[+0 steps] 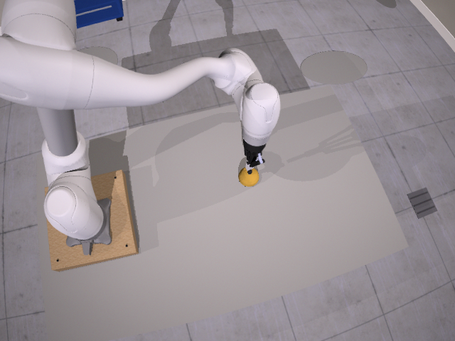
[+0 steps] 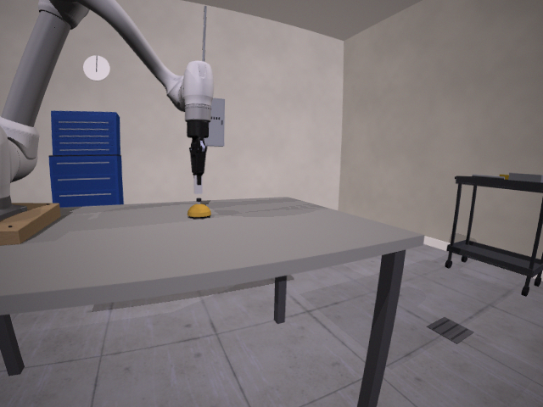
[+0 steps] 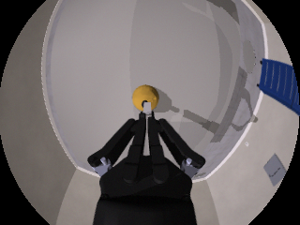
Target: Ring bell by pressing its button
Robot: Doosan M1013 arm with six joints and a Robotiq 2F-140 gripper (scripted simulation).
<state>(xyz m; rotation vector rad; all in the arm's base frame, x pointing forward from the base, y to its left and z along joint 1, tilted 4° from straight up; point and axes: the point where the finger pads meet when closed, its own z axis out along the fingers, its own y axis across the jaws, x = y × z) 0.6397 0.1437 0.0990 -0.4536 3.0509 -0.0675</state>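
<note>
Right now the small dark button is 10 mm to the right of my hand and 60 mm below it. From my hand the other things lie so: yellow dome bell 10 mm to the right, 80 mm below.
</note>
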